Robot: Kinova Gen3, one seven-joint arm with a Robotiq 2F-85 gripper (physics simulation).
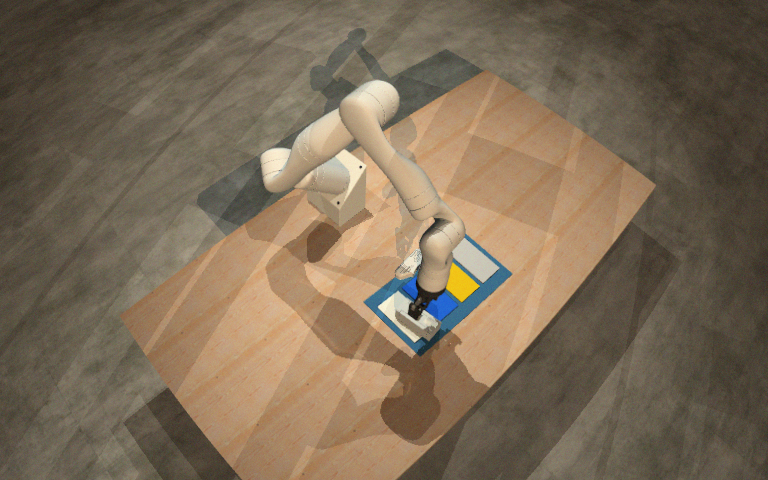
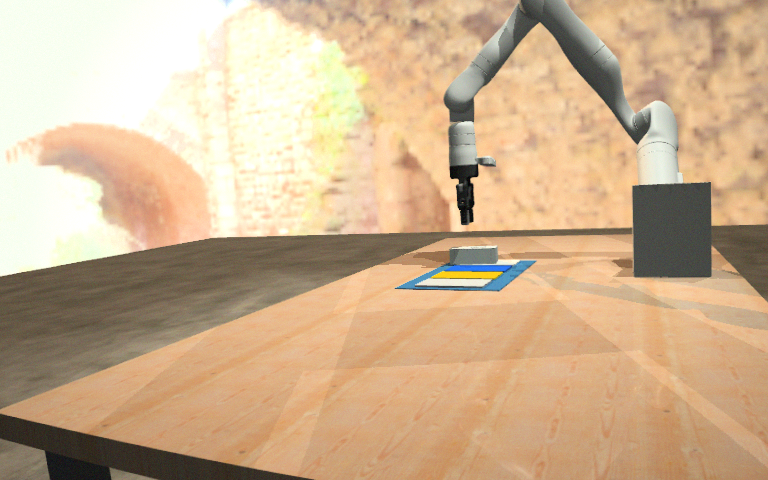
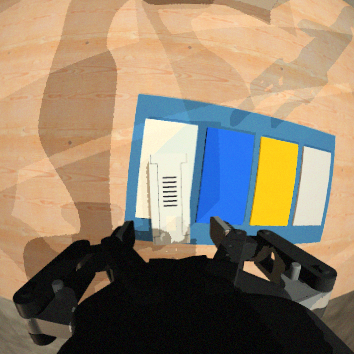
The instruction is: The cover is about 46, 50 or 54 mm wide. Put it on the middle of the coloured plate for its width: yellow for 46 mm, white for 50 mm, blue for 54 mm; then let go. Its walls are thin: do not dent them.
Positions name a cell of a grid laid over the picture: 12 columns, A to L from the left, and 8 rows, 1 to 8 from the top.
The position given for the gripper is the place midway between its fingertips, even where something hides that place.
Observation:
In view: the gripper (image 2: H4), a cover (image 2: H5), a yellow plate (image 3: J4), a blue plate (image 3: H4) and a white plate (image 3: F4).
The cover shows as well in image 1 (image 1: G6) and in image 3 (image 3: F5). The gripper also shows in image 3 (image 3: F6).

